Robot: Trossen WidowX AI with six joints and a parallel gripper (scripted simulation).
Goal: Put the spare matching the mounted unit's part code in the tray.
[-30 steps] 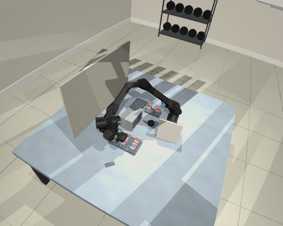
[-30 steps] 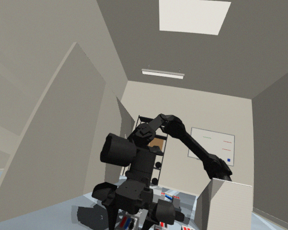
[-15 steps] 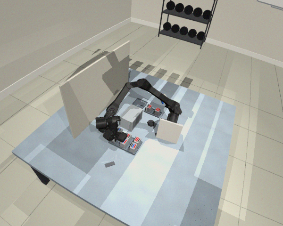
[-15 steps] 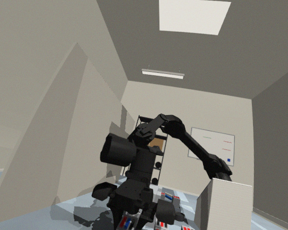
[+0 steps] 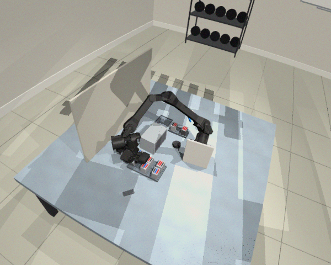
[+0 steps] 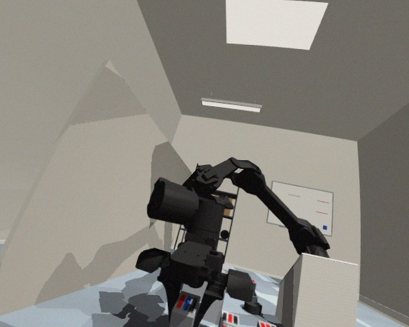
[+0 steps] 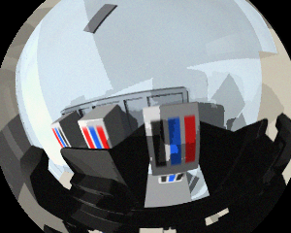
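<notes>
Right now the shallow dark tray is 1 cm behind my gripper tip, 42 cm to the right of it and 4 cm below it. Round my gripper tip: small dark flat piece: 6 cm behind, 17 cm to the left, 4 cm below; grey mounted unit: 3 cm behind, 21 cm to the right, 1 cm above; black puck: 17 cm behind, 27 cm to the right, 3 cm below.
</notes>
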